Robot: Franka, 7 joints.
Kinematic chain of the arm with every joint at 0, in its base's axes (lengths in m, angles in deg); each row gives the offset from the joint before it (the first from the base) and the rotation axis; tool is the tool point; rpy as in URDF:
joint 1: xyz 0 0 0.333 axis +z
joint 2: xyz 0 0 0 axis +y
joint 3: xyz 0 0 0.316 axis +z
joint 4: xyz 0.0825 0 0 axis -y
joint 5: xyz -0.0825 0 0.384 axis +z
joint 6: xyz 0 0 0 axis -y
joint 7: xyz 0.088 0 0 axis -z
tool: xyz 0 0 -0.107 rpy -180 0 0
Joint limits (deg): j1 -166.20..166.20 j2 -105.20..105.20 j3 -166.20..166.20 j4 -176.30..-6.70 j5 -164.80..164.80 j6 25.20..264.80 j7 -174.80..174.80
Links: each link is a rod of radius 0.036 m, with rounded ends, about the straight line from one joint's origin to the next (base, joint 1, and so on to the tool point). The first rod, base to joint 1, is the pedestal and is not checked.
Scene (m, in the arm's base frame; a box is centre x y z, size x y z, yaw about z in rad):
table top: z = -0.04
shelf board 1: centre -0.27 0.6 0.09 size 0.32 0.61 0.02 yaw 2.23
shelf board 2: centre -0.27 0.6 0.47 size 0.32 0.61 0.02 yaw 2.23
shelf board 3: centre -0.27 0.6 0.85 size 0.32 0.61 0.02 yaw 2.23
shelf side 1: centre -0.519 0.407 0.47 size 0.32 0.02 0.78 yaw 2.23
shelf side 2: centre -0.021 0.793 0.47 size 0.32 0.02 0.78 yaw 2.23
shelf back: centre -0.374 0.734 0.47 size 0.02 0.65 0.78 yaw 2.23
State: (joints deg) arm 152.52 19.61 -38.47 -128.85 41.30 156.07 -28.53
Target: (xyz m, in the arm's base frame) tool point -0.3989 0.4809 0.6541
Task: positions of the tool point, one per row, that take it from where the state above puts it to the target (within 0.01 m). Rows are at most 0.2 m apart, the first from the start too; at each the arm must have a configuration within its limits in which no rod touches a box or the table.
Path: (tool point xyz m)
1: -0.1464 0.4735 0.2731
2: -0.1045 0.4181 0.2722
3: -0.0799 0.3556 0.2651
4: -0.1618 0.3606 0.3840
5: -0.2109 0.3198 0.5199
6: -0.2124 0.2402 0.6541
7: -0.2508 0.3089 0.6730
8: -0.2946 0.3758 0.6779
9: -0.3437 0.4347 0.6710
10: -0.3988 0.4809 0.6541

